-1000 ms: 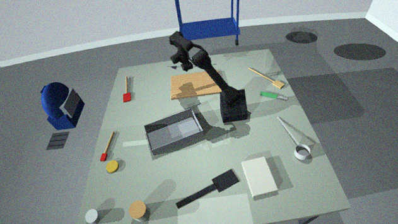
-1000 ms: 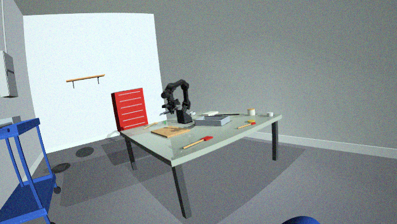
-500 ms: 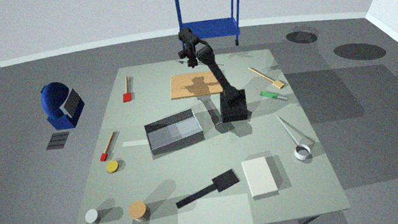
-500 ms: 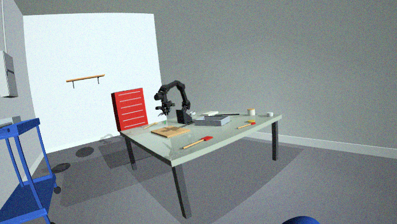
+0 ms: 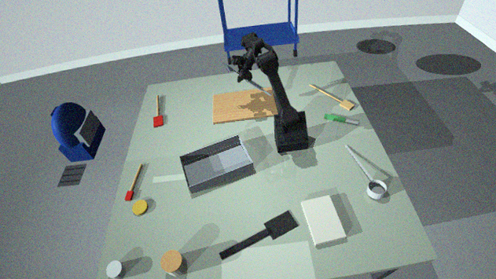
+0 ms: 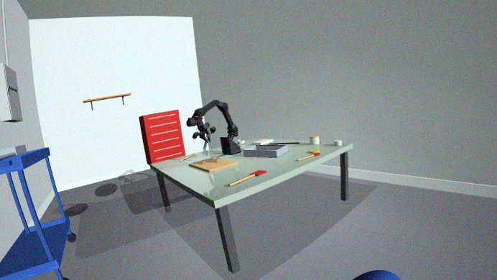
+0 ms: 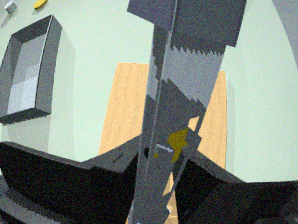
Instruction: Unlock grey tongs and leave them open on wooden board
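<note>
My gripper tip is 1 cm to the left of the yellow lock piece and 5 cm below it. Also, from my gripper tip: wooden board (1 cm behind, 17 cm below); roasting tin (12 cm ahead, 41 cm to the left, 15 cm below); black spatula (7 cm behind, 76 cm to the left, 17 cm below).
</note>
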